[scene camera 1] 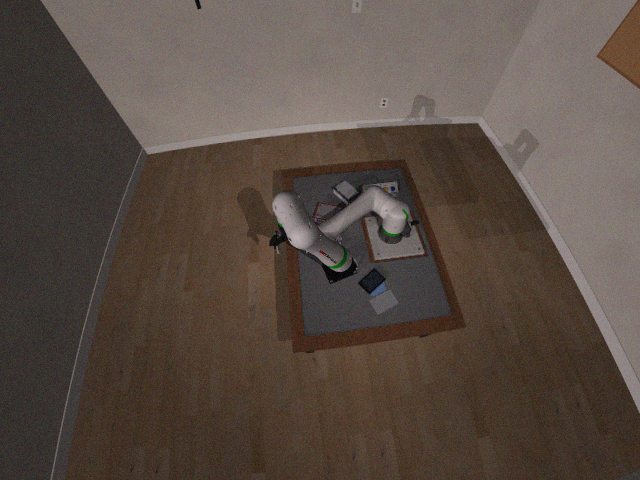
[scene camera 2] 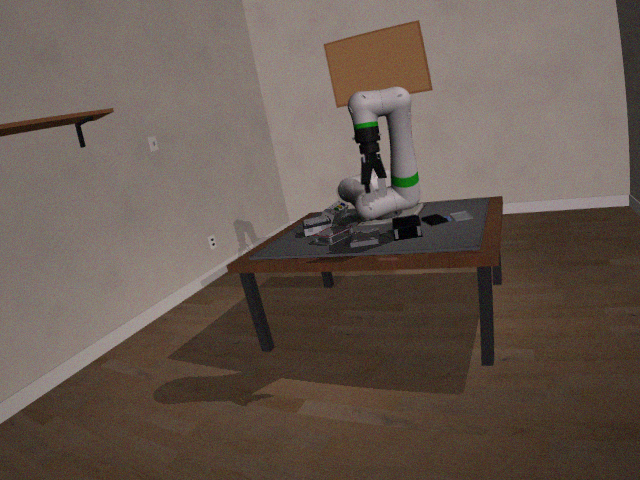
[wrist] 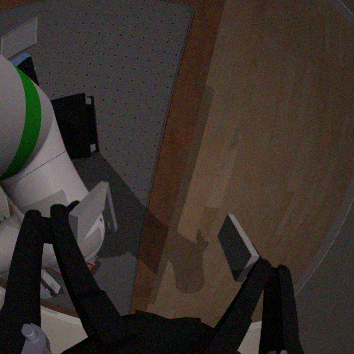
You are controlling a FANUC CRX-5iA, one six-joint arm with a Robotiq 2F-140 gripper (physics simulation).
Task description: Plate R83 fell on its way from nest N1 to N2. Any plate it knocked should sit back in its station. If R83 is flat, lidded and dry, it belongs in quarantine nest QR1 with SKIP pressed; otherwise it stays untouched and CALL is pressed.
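Note:
My gripper is open and empty, high above the table's edge. A black nest stands on the mat. A red-outlined nest and a pale grey box-like nest stand farther along. A low grey piece lies between the red-outlined and black nests; the arm hides it in scene camera 1. The button panel has coloured buttons. Labels are unreadable, so I cannot tell which plate is R83, nor its lid or wetness.
A dark square piece, a blue piece and a pale square lie beyond the black nest. The arm's base stands on a pale board. The wooden table rim surrounds the grey mat.

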